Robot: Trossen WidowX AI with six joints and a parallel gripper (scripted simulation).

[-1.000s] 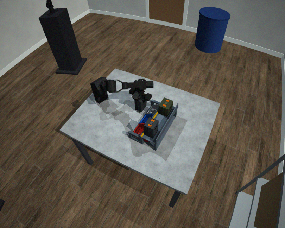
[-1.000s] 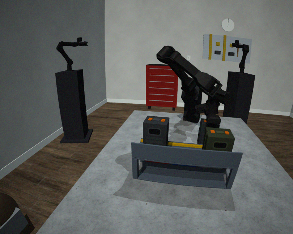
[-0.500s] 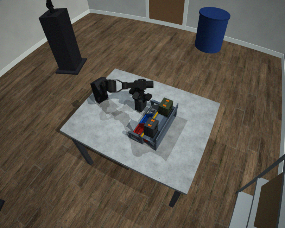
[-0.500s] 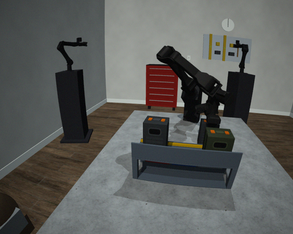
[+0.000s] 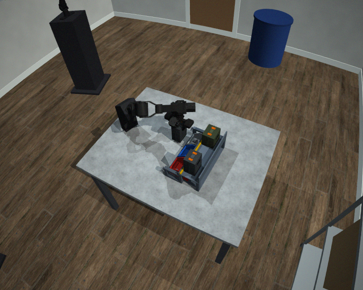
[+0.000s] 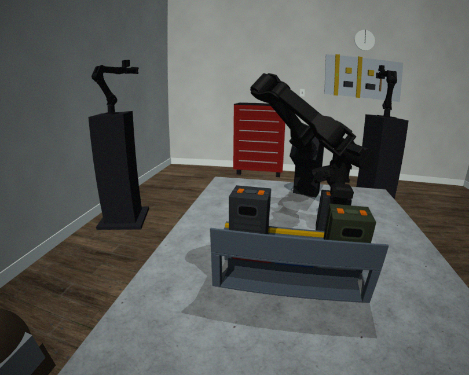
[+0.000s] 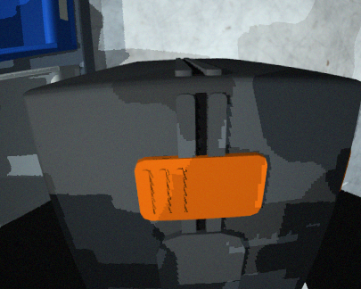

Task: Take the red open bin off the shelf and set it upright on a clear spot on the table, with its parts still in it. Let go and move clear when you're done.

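Right now the blue bin is 10 cm ahead of my hand, 15 cm to the right of it and 10 cm below it. Also, from my hand: yellow rail 13 cm ahead, 17 cm to the right, 3 cm below; then red open bin 6 cm ahead, 26 cm to the right, 10 cm below; then grey bin 14 cm ahead, 5 cm to the right, 10 cm below.
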